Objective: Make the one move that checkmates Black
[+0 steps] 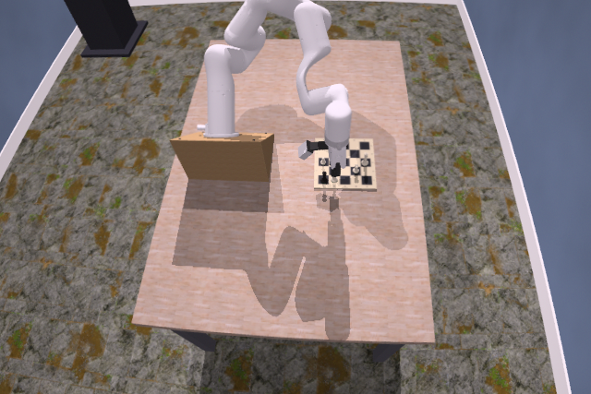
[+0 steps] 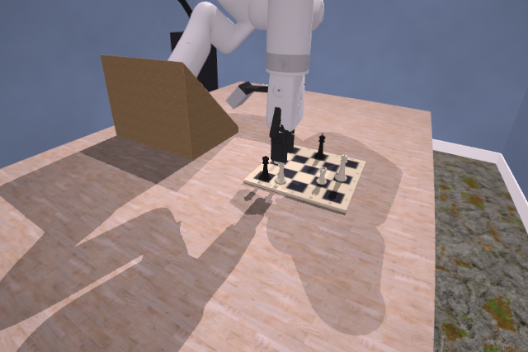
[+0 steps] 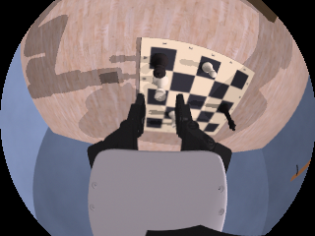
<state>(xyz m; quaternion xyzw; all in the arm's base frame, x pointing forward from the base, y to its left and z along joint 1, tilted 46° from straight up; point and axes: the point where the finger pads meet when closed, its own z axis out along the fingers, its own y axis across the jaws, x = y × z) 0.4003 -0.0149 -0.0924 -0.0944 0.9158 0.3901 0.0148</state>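
Right now the white chess piece is 50 mm below my hand. Also, from my hand: tall white piece (110 mm ahead, 80 mm to the left, 50 mm below); then white pawn (70 mm to the left, 60 mm below, 40 mm behind); then small chessboard (80 mm to the left, 80 mm below, 30 mm ahead).
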